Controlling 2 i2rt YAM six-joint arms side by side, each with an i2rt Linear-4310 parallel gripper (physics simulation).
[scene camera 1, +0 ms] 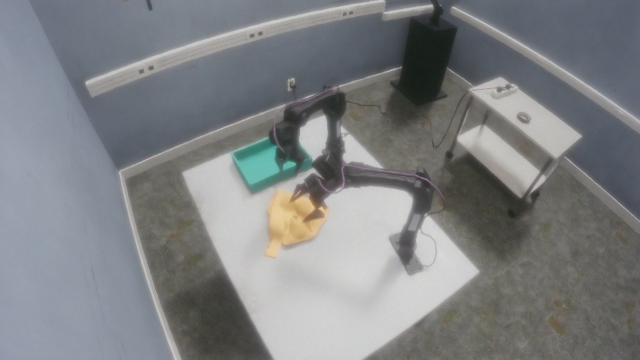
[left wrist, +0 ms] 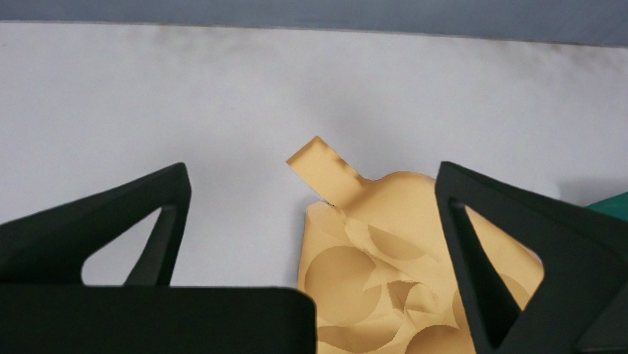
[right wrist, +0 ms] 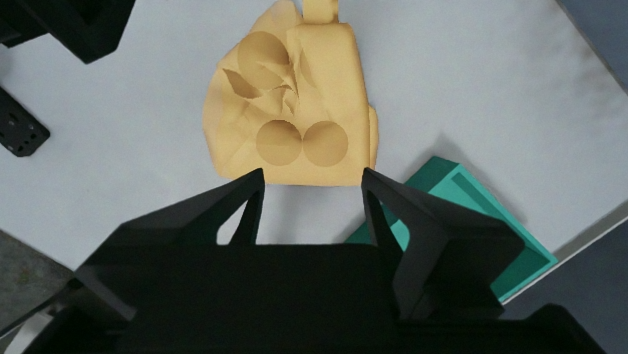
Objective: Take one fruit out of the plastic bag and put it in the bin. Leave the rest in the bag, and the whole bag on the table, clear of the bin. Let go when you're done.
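A yellow-orange plastic bag (scene camera 1: 295, 230) (left wrist: 400, 200) (right wrist: 335, 75) lies crumpled on the table, one strap sticking out. Round shapes show on it in both wrist views; no bare fruit shows. The teal bin (scene camera 1: 250, 181) (left wrist: 617, 206) (right wrist: 422, 175) stands beside the bag; the right arm hides part of its inside. My left gripper (scene camera 1: 301, 210) (left wrist: 312, 175) is wide open and empty above the bag. My right gripper (scene camera 1: 289, 167) (right wrist: 313, 176) is partly open and empty, raised near the bin's edge in scene camera 1 and pointing down by the bag's edge in its wrist view.
The two arms stand close together above the white table (scene camera 1: 310, 300). The left arm's base plate (scene camera 1: 410, 260) (right wrist: 22, 125) is fixed to the table. A white cart (scene camera 1: 545, 125) and a black stand (scene camera 1: 427, 57) are on the floor off the table.
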